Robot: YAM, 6 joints.
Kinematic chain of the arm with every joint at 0, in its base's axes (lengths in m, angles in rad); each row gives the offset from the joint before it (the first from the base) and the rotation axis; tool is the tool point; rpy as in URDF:
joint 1: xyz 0 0 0.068 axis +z
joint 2: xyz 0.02 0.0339 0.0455 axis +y
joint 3: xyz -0.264 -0.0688 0 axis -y
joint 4: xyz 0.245 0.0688 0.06 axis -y
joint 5: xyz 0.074 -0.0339 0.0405 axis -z
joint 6: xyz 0.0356 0 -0.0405 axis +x
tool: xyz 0 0 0 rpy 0 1.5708 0
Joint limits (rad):
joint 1: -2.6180..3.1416
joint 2: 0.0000..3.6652
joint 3: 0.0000..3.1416
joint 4: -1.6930..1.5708
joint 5: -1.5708..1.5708
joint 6: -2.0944..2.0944
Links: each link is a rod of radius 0.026 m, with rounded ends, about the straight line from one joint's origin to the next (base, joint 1, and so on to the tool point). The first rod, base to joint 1, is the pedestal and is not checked.
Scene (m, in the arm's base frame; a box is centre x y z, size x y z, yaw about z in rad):
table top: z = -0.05
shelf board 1: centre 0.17 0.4 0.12 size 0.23 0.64 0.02 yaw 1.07
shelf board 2: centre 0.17 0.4 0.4 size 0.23 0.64 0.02 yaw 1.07
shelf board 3: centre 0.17 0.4 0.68 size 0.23 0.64 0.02 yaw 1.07
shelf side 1: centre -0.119 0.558 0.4 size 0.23 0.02 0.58 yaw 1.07
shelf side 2: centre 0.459 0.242 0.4 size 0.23 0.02 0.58 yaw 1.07
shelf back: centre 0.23 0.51 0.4 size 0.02 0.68 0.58 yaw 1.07
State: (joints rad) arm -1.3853 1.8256 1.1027 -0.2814 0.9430 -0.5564
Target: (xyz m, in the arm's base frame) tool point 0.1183 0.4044 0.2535
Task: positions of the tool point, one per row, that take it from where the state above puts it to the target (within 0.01 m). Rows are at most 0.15 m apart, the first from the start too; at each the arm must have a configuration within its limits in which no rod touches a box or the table.
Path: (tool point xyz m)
1: 0.1366 -0.3233 0.1841
2: 0.2170 -0.2609 0.1955
3: 0.2732 -0.1803 0.2060
4: 0.3017 -0.0900 0.2157
5: 0.3021 0.0010 0.2243
6: 0.2764 0.0844 0.2320
7: 0.2294 0.1531 0.2388
8: 0.1670 0.2024 0.2447
9: 0.0965 0.2294 0.2495
10: 0.0251 0.2341 0.2535
11: 0.0471 0.2934 0.2655
12: 0.0784 0.3514 0.2656
13: 0.1183 0.4044 0.2535

